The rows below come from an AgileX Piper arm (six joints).
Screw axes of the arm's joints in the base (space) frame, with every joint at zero. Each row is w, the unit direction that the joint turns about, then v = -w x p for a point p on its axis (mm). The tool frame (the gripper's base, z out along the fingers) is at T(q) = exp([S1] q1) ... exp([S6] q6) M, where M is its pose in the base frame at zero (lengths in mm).
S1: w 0 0 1 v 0 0 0
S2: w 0 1 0 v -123 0 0
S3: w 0 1 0 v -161.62 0 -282.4
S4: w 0.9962 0 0.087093 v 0 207.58 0
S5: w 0 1 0 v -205.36 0 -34.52
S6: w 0.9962 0 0.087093 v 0 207.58 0
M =
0.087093 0 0.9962 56.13
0 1 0 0
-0.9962 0 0.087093 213.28
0 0 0 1
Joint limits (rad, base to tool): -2.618..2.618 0..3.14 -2.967..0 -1.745..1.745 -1.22..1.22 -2.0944..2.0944
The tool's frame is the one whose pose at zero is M.
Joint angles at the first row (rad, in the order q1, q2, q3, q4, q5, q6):
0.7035, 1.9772, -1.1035, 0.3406, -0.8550, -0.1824
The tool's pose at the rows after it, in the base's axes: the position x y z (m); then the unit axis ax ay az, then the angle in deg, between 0 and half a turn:
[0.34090 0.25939 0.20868 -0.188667 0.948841 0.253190 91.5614]
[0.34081 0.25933 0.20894 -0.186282 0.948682 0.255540 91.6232]
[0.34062 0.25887 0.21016 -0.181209 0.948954 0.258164 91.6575]
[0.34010 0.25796 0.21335 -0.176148 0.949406 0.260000 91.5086]
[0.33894 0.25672 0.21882 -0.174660 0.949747 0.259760 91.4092]
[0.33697 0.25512 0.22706 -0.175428 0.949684 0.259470 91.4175]
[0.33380 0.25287 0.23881 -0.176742 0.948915 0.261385 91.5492]
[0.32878 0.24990 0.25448 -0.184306 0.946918 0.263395 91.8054]
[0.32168 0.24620 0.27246 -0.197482 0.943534 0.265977 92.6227]
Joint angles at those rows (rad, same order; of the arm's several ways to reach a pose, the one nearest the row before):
0.7035, 1.9770, -1.1032, 0.3374, -0.8553, -0.1779
0.7035, 1.9762, -1.1030, 0.3373, -0.8549, -0.1731
0.7035, 1.9725, -1.1025, 0.3412, -0.8533, -0.1687
0.7035, 1.9636, -1.1017, 0.3479, -0.8499, -0.1689
0.7035, 1.9472, -1.1007, 0.3550, -0.8375, -0.1768
0.7035, 1.9220, -1.0998, 0.3622, -0.8143, -0.1890
0.7035, 1.8858, -1.0989, 0.3698, -0.7792, -0.2022
0.7035, 1.8365, -1.0981, 0.3742, -0.7280, -0.2221
0.7035, 1.7767, -1.0977, 0.3757, -0.6554, -0.2443

